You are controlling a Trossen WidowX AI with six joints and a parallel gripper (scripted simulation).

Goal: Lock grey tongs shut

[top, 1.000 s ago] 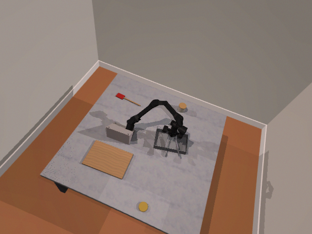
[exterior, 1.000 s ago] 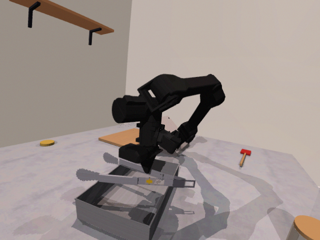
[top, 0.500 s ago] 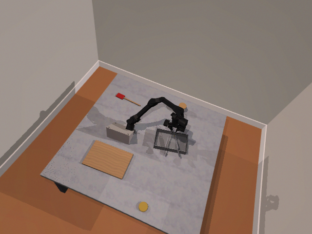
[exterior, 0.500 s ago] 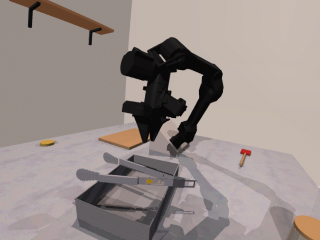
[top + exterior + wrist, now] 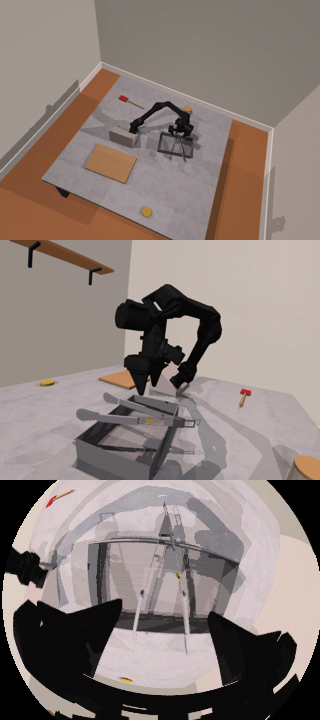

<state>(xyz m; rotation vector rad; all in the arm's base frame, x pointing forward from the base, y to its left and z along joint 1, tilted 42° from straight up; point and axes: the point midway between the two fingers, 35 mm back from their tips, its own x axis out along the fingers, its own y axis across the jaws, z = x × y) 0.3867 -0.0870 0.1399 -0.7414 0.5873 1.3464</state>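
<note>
Right now the roasting tin is 12 cm below my gripper tip and 2 cm to the right of it. Also, from my gripper tip: yellow disc: 64 cm to the right, 14 cm below, 10 cm behind; then wooden board: 49 cm behind, 34 cm to the right, 14 cm below; then cork-lidded jar: 41 cm to the left, 11 cm below, 5 cm ahead.
</note>
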